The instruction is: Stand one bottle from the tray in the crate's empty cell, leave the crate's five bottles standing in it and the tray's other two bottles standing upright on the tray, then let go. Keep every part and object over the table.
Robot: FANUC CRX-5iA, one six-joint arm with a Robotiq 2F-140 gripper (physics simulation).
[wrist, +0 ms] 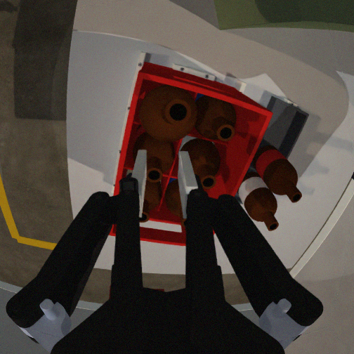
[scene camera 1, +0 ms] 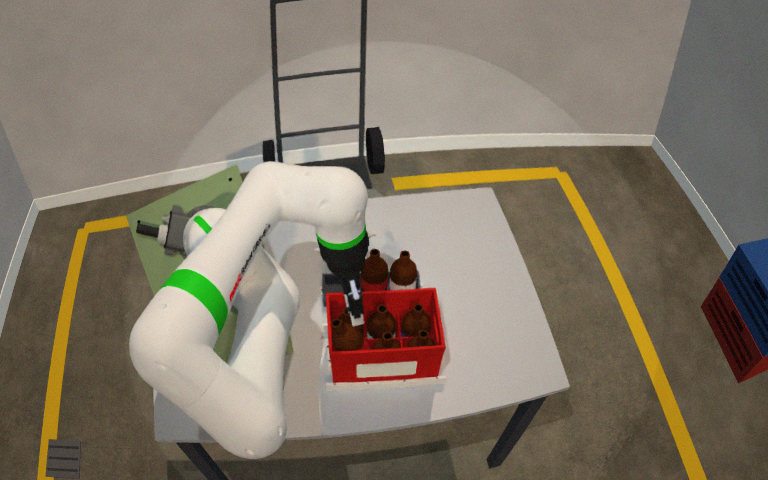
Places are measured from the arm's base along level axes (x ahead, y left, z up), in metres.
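Pixels of known places: gripper, fingertip midpoint: (scene camera 1: 355, 317).
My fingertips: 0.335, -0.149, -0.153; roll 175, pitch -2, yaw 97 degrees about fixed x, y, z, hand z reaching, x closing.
Ahead of a thing's pixels: the offset from my fingertips to its middle, as dx, dy, dz. "spot": to the spot under its first point. Level surfaces: height alone.
The red crate @[+0.074, +0.043, -0.175] (scene camera 1: 387, 362) (wrist: 255, 112) shows a brown bottle in each cell. The front-left bottle @[-0.020, +0.007, -0.102] (scene camera 1: 348, 335) (wrist: 160, 117) sits higher than the others and looks larger; whether it reaches the cell floor is hidden. Behind it, another bottle (wrist: 215, 117) is partly hidden in the scene view. The grey tray @[spot: -0.028, +0.329, -0.256] (scene camera 1: 330, 280) (wrist: 286, 122) is behind the crate. A red-label bottle @[+0.092, +0.279, -0.180] (scene camera 1: 374, 271) (wrist: 280, 172) and a white-label bottle @[+0.169, +0.261, -0.180] (scene camera 1: 403, 272) (wrist: 260, 202) stand upright on it. My gripper (scene camera 1: 355, 318) (wrist: 162, 163) is partly open and empty, above the crate, its fingers apart from the bottles.
The pale table @[dz -0.263] (scene camera 1: 481, 316) (wrist: 90, 135) carries the crate and tray. A white strip @[spot: +0.076, -0.061, -0.234] (scene camera 1: 390, 383) runs along the crate's front foot. The arm's green base plate (scene camera 1: 144, 254) is at the left. A hand truck (scene camera 1: 363, 73) stands against the back wall.
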